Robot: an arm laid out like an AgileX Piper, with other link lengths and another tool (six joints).
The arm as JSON. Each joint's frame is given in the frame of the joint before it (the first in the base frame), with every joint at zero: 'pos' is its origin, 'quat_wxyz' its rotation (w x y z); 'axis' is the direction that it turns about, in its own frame. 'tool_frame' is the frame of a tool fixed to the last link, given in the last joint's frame.
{
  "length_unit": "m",
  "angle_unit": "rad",
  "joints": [
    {
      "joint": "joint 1",
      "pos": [
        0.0,
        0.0,
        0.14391
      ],
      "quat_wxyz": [
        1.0,
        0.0,
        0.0,
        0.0
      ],
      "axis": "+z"
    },
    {
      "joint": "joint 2",
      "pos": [
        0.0,
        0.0,
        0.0
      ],
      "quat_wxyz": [
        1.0,
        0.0,
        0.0,
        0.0
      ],
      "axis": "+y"
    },
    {
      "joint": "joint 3",
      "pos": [
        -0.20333,
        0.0,
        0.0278
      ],
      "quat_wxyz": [
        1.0,
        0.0,
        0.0,
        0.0
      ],
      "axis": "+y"
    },
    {
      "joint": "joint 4",
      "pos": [
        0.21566,
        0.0,
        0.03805
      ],
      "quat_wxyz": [
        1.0,
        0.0,
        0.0,
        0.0
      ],
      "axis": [
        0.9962,
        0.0,
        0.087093
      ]
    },
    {
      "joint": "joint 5",
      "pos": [
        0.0,
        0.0,
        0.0
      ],
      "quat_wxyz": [
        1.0,
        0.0,
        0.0,
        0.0
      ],
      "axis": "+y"
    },
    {
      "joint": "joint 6",
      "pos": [
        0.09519,
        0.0,
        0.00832
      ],
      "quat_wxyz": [
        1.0,
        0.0,
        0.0,
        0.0
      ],
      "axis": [
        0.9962,
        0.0,
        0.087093
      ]
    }
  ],
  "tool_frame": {
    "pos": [
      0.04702,
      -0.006,
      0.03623
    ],
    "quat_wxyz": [
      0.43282,
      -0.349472,
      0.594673,
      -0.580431
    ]
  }
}
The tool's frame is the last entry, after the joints.
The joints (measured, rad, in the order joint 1, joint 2, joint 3, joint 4, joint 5, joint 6), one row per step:
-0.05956, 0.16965, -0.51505, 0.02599, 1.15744, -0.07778
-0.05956, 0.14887, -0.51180, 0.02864, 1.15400, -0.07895
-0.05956, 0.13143, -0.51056, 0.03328, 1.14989, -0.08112
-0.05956, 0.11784, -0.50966, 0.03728, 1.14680, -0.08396
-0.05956, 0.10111, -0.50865, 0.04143, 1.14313, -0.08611
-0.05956, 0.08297, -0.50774, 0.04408, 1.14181, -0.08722
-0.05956, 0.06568, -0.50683, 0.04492, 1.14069, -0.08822
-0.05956, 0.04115, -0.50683, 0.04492, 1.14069, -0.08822
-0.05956, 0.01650, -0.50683, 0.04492, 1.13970, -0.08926
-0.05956, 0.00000, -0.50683, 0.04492, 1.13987, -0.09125
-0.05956, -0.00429, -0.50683, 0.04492, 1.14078, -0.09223
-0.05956, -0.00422, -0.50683, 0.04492, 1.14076, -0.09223
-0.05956, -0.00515, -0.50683, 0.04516, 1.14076, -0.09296
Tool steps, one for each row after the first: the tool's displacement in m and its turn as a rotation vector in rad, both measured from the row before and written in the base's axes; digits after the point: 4 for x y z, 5 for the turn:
-0.0017, 0.0004, 0.0020, 0.00030, -0.02105, 0.00181
-0.0014, 0.0007, 0.0023, 0.00133, -0.02049, 0.00333
-0.0011, 0.0006, 0.0018, 0.00045, -0.01592, 0.00350
-0.0014, 0.0006, 0.0022, 0.00087, -0.01955, 0.00313
-0.0018, 0.0005, 0.0020, 0.00035, -0.01865, 0.00189
-0.0018, 0.0002, 0.0019, -0.00110, -0.01750, 0.00096
-0.0027, 0.0002, 0.0028, -0.00146, -0.02449, 0.00000
-0.0028, 0.0002, 0.0029, -0.00238, -0.02559, 0.00053
-0.0019, 0.0002, 0.0018, -0.00267, -0.01628, 0.00105
-0.0005, 0.0001, 0.0003, -0.00106, -0.00336, 0.00054
0.0000, 0.0000, 0.0000, 0.00000, 0.00005, 0.00000
-0.0001, 0.0001, 0.0001, -0.00048, -0.00093, 0.00051

